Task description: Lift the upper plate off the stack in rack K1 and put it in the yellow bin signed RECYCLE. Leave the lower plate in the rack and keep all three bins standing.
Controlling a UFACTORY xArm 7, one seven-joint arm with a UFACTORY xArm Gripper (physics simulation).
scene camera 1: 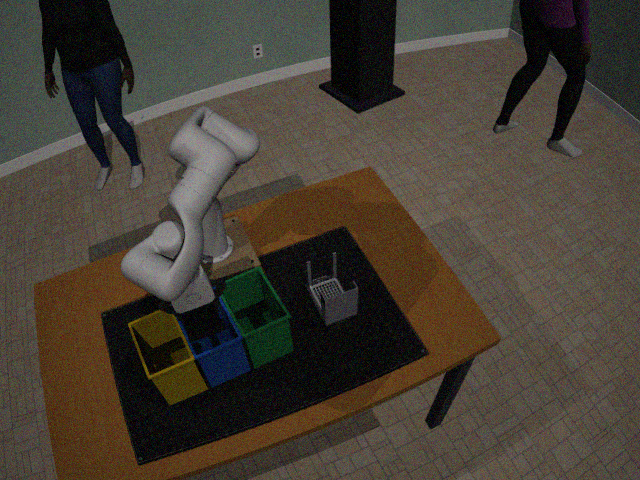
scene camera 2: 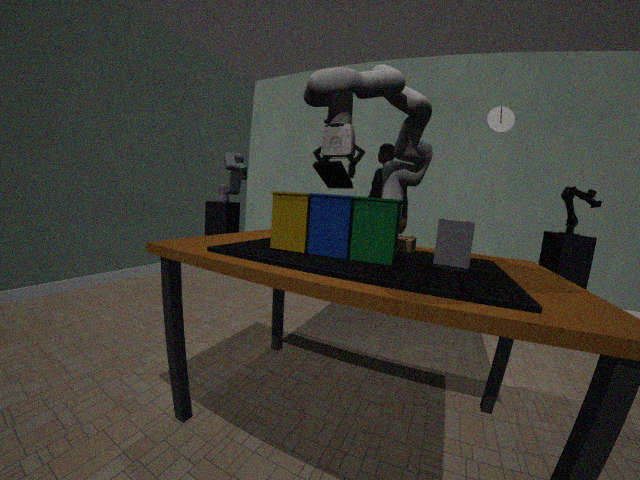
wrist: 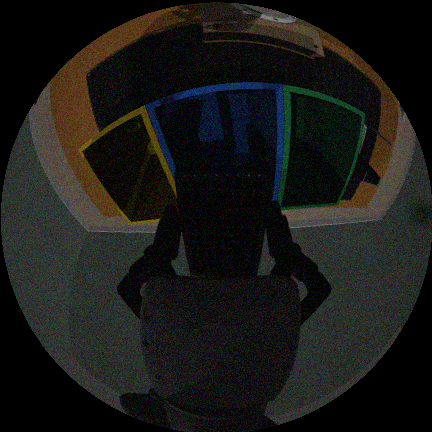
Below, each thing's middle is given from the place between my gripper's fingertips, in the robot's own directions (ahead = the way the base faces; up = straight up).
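The yellow bin (scene camera 2: 290, 221) is 12 cm to the right of my hand, 3 cm behind it and 15 cm below it. There is also the black plate (scene camera 1: 204, 321), 3 cm ahead of my hand and 1 cm to the right of it. As for the blue bin (scene camera 1: 222, 357), I find it 1 cm behind my hand, 1 cm to the left of it and 15 cm below it, while the green bin (scene camera 1: 262, 319) is 14 cm to the left of my hand and 15 cm below it.
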